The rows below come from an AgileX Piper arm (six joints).
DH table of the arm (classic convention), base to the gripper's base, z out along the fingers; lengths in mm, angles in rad. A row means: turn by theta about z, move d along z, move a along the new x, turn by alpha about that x. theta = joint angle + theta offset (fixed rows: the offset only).
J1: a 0; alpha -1.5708; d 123; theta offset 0
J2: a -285; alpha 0; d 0; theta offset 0.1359
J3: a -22; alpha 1.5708; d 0; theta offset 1.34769
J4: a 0; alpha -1.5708; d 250.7; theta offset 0
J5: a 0; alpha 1.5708; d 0; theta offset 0
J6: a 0; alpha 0; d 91; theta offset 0
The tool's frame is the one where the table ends.
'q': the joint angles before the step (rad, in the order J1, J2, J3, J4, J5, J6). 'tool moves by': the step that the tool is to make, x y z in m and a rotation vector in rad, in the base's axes. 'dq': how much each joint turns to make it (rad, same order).
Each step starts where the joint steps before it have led.
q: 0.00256, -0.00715, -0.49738, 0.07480, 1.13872, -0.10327
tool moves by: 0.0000, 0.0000, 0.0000, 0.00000, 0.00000, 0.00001
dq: 0.00001, 0.00000, 0.00000, 0.00000, 0.00000, 0.00000
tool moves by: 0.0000, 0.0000, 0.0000, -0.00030, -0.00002, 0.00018
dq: 0.00000, 0.00000, 0.00000, 0.00000, 0.00000, -0.00035
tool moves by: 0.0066, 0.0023, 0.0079, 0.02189, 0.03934, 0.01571
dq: -0.00015, 0.06426, -0.02738, 0.02761, 0.00253, -0.00129
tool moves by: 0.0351, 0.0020, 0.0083, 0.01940, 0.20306, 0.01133
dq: 0.00049, 0.24032, -0.04185, 0.02284, 0.00462, -0.00049
